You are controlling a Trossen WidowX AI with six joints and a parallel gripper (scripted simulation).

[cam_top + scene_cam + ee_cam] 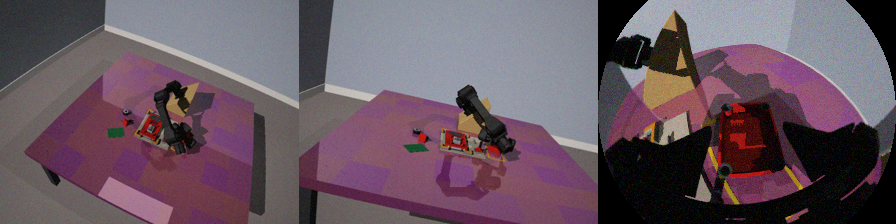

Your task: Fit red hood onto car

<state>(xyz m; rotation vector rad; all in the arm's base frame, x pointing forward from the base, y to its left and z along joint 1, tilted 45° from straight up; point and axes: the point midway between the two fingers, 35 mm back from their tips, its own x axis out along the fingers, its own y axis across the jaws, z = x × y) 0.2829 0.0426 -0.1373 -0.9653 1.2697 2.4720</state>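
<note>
The red hood lies 2 cm below my gripper tip and 1 cm ahead of it. The rest, counted from my gripper tip: flat green tile: 42 cm to the right, 19 cm ahead, 3 cm below; then engine block: 23 cm to the right, 7 cm ahead; then dark wheel: 44 cm to the right, 2 cm below.
</note>
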